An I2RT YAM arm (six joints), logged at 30 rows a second.
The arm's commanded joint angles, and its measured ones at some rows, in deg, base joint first. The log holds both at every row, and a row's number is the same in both.
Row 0, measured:
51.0 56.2 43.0 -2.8 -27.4 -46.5
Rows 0 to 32, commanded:
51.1 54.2 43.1 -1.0 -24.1 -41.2
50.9 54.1 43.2 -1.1 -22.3 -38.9
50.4 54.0 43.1 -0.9 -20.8 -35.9
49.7 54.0 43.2 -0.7 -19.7 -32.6
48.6 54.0 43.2 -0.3 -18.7 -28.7
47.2 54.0 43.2 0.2 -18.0 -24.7
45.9 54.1 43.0 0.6 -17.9 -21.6
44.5 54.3 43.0 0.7 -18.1 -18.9
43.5 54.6 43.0 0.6 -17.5 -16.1
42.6 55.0 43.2 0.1 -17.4 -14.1
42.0 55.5 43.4 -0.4 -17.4 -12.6
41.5 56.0 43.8 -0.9 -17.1 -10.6
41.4 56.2 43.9 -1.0 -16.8 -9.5
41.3 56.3 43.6 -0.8 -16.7 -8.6
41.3 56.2 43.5 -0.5 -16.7 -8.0
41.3 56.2 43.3 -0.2 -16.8 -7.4
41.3 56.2 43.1 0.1 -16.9 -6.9
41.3 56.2 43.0 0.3 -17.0 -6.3
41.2 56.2 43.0 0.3 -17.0 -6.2
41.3 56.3 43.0 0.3 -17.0 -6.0
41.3 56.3 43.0 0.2 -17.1 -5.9
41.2 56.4 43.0 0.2 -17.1 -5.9
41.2 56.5 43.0 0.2 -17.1 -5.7
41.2 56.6 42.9 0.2 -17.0 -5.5
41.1 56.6 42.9 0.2 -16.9 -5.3
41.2 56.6 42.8 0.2 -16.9 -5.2
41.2 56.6 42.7 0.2 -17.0 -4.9
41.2 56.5 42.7 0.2 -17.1 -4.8
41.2 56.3 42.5 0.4 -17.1 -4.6
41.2 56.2 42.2 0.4 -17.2 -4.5
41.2 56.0 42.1 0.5 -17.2 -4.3
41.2 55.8 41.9 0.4 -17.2 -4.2
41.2 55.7 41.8 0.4 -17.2 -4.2
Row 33, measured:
41.3 56.7 41.1 -2.3 -17.1 -5.5
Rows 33 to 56, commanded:
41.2 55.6 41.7 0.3 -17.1 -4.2
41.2 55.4 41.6 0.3 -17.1 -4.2
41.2 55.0 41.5 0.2 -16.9 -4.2
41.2 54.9 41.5 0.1 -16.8 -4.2
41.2 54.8 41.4 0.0 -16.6 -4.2
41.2 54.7 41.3 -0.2 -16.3 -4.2
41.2 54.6 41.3 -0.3 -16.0 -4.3
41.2 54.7 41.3 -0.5 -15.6 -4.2
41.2 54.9 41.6 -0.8 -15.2 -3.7
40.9 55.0 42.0 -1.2 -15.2 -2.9
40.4 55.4 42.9 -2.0 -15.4 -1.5
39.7 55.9 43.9 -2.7 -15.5 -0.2
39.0 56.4 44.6 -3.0 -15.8 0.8
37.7 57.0 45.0 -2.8 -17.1 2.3
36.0 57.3 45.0 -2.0 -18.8 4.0
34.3 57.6 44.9 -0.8 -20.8 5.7
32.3 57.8 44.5 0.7 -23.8 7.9
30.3 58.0 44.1 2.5 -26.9 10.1
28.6 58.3 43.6 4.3 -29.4 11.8
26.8 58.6 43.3 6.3 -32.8 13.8
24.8 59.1 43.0 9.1 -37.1 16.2
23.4 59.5 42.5 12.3 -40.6 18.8
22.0 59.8 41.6 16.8 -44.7 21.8
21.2 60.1 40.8 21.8 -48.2 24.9
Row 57, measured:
23.2 59.7 41.1 5.9 -33.3 14.1
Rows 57 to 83, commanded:
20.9 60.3 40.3 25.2 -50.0 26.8
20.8 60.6 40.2 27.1 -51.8 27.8
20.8 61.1 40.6 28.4 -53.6 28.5
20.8 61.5 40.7 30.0 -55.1 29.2
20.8 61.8 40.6 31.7 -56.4 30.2
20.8 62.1 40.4 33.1 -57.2 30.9
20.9 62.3 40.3 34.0 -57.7 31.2
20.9 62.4 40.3 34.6 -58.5 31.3
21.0 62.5 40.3 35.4 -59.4 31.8
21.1 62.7 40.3 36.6 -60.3 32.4
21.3 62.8 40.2 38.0 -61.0 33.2
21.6 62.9 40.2 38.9 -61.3 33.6
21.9 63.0 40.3 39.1 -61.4 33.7
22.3 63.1 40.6 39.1 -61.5 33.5
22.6 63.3 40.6 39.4 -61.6 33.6
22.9 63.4 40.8 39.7 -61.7 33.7
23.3 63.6 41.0 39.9 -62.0 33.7
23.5 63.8 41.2 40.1 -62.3 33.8
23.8 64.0 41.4 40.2 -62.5 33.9
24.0 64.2 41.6 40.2 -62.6 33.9
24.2 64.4 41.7 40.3 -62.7 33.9
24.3 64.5 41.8 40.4 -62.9 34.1
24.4 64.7 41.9 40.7 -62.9 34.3
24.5 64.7 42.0 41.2 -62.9 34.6
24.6 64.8 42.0 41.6 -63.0 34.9
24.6 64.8 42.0 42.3 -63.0 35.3
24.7 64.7 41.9 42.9 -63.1 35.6
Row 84, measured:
24.3 64.5 39.9 37.1 -61.8 34.2
